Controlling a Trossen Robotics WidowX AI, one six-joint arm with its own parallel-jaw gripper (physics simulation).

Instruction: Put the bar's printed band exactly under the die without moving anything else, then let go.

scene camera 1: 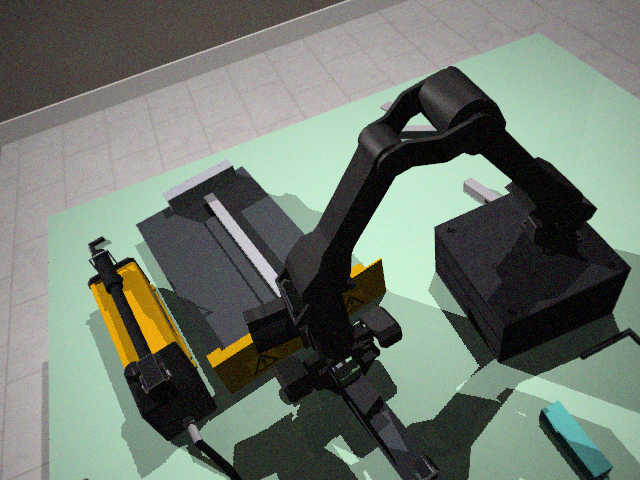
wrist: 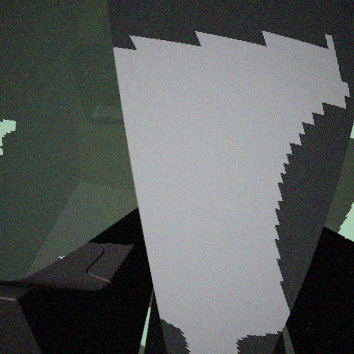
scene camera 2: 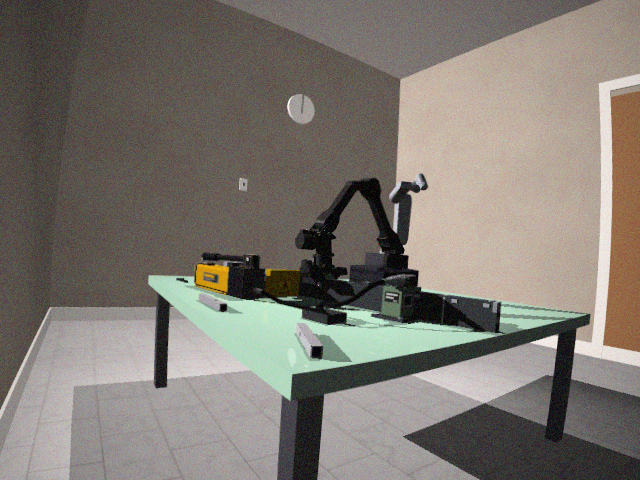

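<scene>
A long light-grey bar lies along the dark grey press bed. Its near end runs under a black die block set between yellow guard plates. My gripper stands low in front of the die and is shut on the bar's near end. In the wrist view the bar fills the middle, with a dark finger on each side. The arm hides the grip in both scene views. I cannot see the printed band.
A yellow and black pump with a cable stands left of the press. The arm's black base is at the right. Loose grey bars, a green box and a teal object also lie on the table.
</scene>
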